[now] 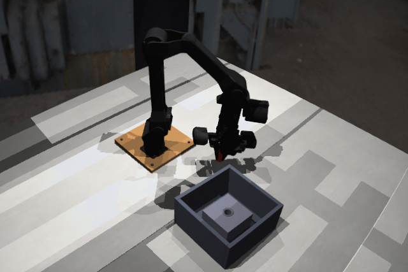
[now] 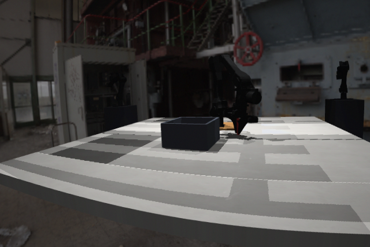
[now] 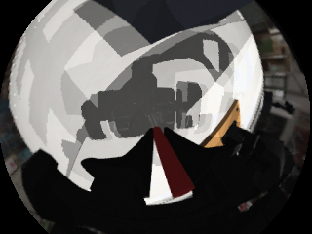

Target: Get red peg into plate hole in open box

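The grey plate lies 180 mm to the right of my gripper tip, 170 mm ahead of it and 40 mm above it. Round my gripper tip: dark box (180 mm to the right, 170 mm ahead, 20 mm above); red peg (30 mm above).
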